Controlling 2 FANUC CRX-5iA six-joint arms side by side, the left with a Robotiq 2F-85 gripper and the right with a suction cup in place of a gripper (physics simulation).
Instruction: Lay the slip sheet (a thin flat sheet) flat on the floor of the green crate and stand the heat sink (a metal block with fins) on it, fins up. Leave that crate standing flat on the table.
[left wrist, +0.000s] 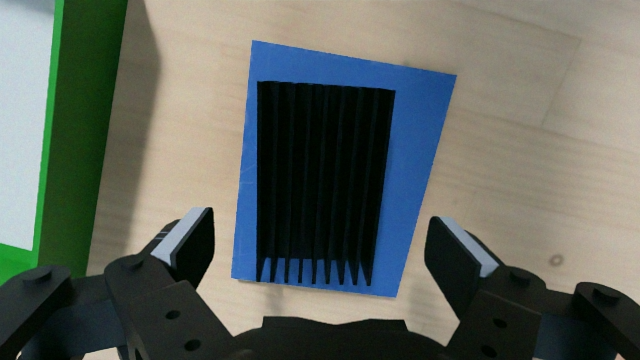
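Observation:
The black heat sink (322, 175) stands fins up on a blue pad (412, 130), in the middle of the left wrist view. My left gripper (320, 242) is open and empty, its fingers wide apart above the near end of the heat sink, one to each side of it. Part of the green crate (82, 125) shows at the left edge. The white slip sheet (20, 125) lies inside it; its far parts are cut off by the view's edge. My right arm's suction cup does not show.
The wooden table (525, 190) lies under the pad and the crate. The crate's wall is to the left of the pad, with a strip of table between them.

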